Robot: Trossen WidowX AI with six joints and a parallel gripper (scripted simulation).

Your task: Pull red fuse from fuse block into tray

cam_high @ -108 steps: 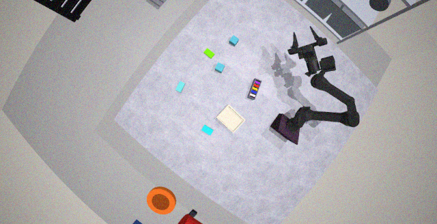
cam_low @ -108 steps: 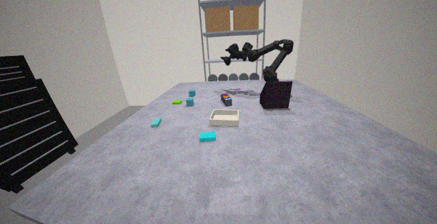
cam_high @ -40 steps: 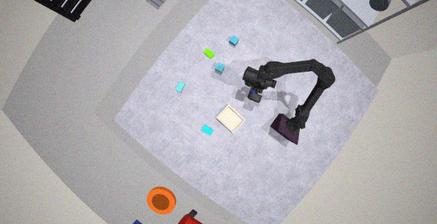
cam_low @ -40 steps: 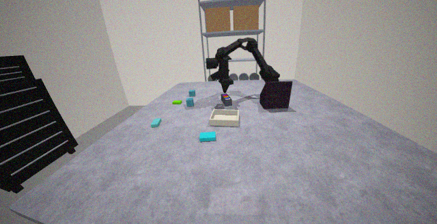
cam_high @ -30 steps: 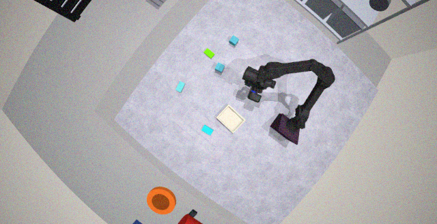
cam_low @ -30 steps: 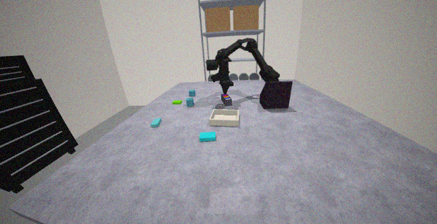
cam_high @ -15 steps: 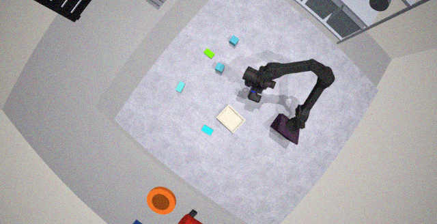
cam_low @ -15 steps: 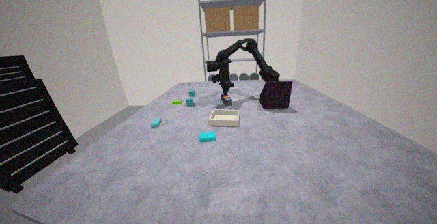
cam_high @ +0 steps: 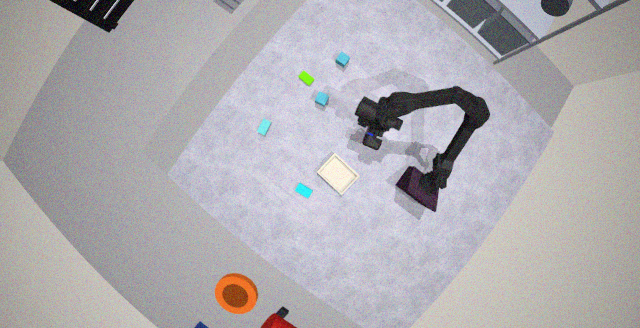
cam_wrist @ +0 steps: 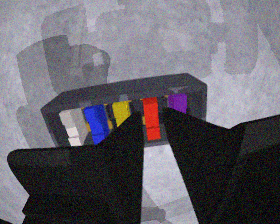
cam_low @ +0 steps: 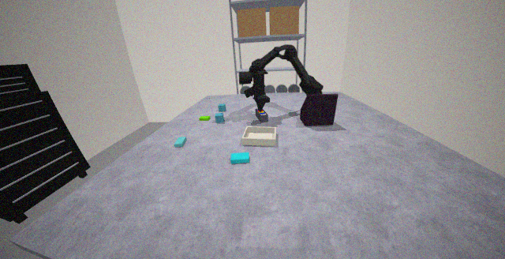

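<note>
My gripper tip is now 10 mm above the red fuse. Round my gripper tip: cyan block (40 mm ahead, 370 mm to the left, 30 mm below); then cream tray (20 mm behind, 230 mm to the left, 30 mm below).
</note>
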